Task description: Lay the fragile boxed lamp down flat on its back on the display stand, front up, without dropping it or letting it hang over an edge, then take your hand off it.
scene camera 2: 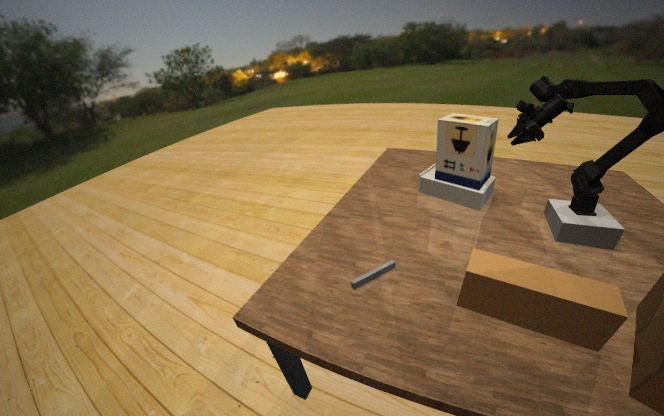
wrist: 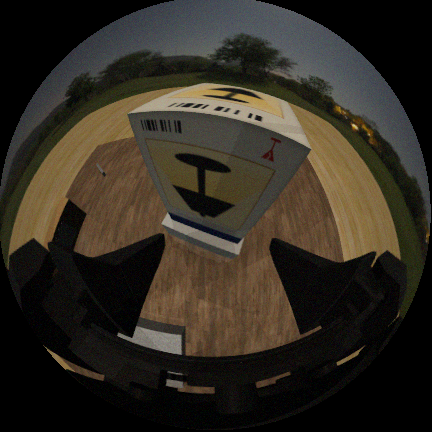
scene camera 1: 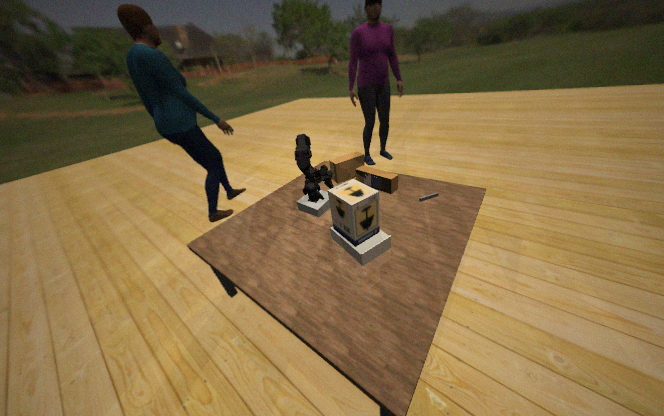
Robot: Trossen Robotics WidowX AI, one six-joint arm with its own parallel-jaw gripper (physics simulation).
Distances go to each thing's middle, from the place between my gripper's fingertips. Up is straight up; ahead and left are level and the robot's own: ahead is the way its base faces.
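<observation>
My hand: 19 cm above the white display stand (scene camera 2: pixel 475 199), 16 cm short of it, 4 cm to the left of it.
</observation>
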